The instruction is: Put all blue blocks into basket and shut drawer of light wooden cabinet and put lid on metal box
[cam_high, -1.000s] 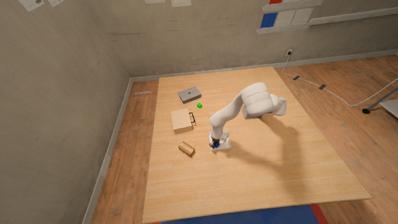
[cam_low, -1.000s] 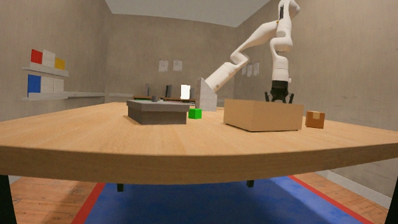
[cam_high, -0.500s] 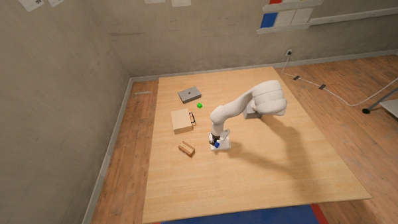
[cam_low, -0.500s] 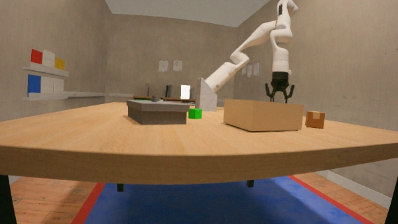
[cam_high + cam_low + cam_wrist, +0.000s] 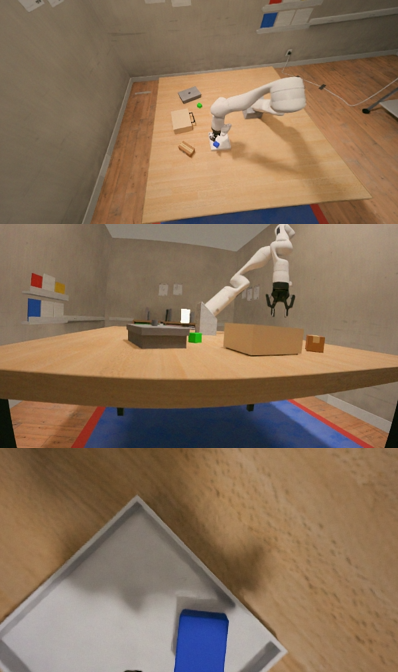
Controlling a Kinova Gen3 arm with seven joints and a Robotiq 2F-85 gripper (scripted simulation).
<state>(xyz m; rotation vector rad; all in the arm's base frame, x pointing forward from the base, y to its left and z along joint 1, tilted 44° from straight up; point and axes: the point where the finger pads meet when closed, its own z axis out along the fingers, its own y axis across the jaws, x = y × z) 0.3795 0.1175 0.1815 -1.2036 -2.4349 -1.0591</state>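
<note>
My hand is 11 cm short of the grey lid, 55 cm to the left of it and 9 cm above it. The rest, counted from my hand: brown cardboard box 21 cm ahead, 1 cm to the right, 10 cm below; red block 20 cm ahead, 1 cm to the left, 12 cm below; white basket 3 cm behind, 3 cm to the right, 12 cm below.
</note>
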